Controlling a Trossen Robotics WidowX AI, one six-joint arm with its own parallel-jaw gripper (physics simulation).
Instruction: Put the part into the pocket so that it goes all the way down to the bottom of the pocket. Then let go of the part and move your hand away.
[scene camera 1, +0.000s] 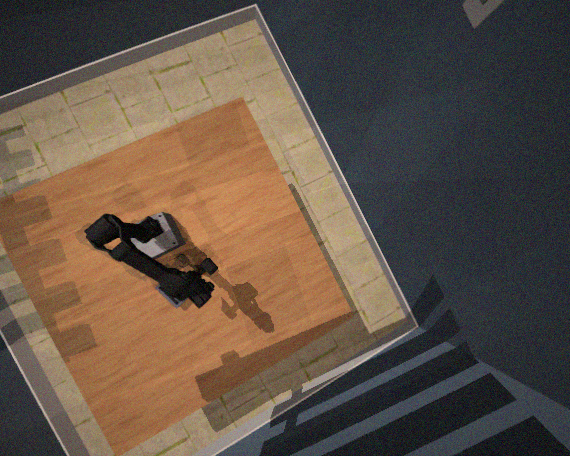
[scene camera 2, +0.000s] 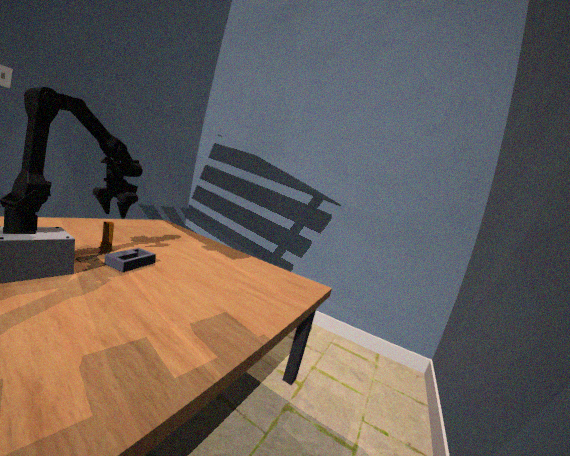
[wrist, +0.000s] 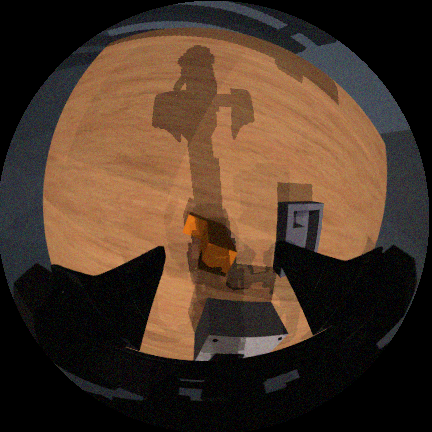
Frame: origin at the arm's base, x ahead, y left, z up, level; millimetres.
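Where they show: gripper, fingertip midpoint: (scene camera 1: 201, 277) (scene camera 2: 115, 216) (wrist: 221, 249); arm's base, link origin: (scene camera 1: 153, 228) (scene camera 2: 19, 231) (wrist: 224, 358).
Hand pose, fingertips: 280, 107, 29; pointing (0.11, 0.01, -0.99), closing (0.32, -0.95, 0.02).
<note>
Things, the pixels of their top centre, and the offset from my fingertips, as dx, dy, dz. Level surfaces: height alone.
- orange part, top centre: (wrist: 202, 255) (scene camera 2: 108, 221) -21, +10, -24
- pocket block, top centre: (wrist: 304, 241) (scene camera 2: 131, 254) (scene camera 1: 173, 291) +9, -171, -98
- wooden table, surface height: dz -134
The orange part (scene camera 2: 107, 237) (wrist: 218, 256) stands upright on the table beside the pocket block, apart from it. It looks tall and narrow in the second scene view; the arm hides it in the first scene view. The pocket block (scene camera 2: 116, 264) (wrist: 283, 222) is a low grey-blue frame with a rectangular opening, lying on the table. A small edge of the block (scene camera 1: 170, 299) shows under the arm in the first scene view. My gripper (scene camera 1: 206, 281) (scene camera 2: 115, 214) (wrist: 221, 249) is open and empty, pointing down above the part, with a gap between the fingertips and its top.
The arm's grey base box (scene camera 1: 172, 235) (scene camera 2: 37, 257) (wrist: 240, 317) stands on the wooden table (scene camera 1: 215, 165) (scene camera 2: 210, 295) (wrist: 120, 130), near the part and the block. Shadows of the arm lie across the table top. The table's edge (scene camera 2: 240, 366) runs along the front right in the second scene view.
</note>
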